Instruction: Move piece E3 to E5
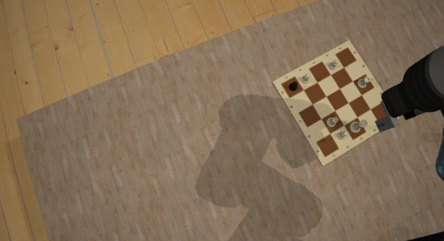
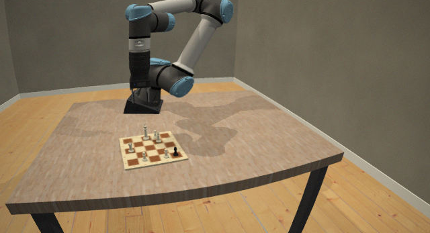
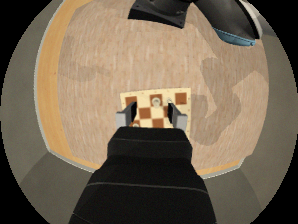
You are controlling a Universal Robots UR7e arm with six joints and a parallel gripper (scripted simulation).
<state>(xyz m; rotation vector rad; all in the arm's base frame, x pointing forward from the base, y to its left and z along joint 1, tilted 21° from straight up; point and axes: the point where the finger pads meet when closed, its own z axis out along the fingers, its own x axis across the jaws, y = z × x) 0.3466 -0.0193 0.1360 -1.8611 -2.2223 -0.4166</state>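
My gripper is now 13 cm above the white chess piece, 1 cm to the right of it and 1 cm short of it. The rest, counted from my hand: chessboard (17 cm below, 8 cm ahead, 3 cm to the left); then black pawn (15 cm below, 13 cm to the left, 13 cm ahead).
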